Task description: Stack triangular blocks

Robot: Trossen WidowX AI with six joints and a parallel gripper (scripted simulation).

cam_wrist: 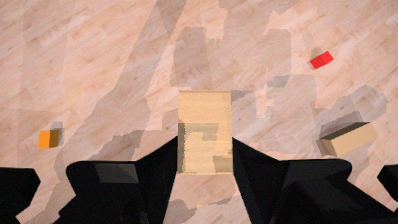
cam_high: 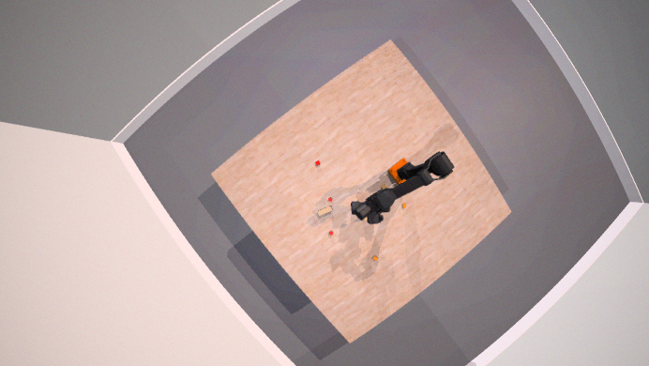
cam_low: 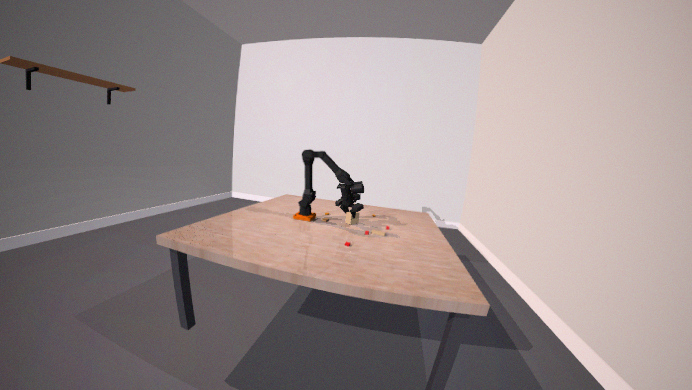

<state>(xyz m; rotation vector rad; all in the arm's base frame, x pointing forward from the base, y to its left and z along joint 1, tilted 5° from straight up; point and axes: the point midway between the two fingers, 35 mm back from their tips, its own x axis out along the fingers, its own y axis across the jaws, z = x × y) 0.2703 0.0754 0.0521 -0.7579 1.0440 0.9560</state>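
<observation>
The triangular block lies 10 mm to the right of my gripper tip and 10 mm above it.
</observation>
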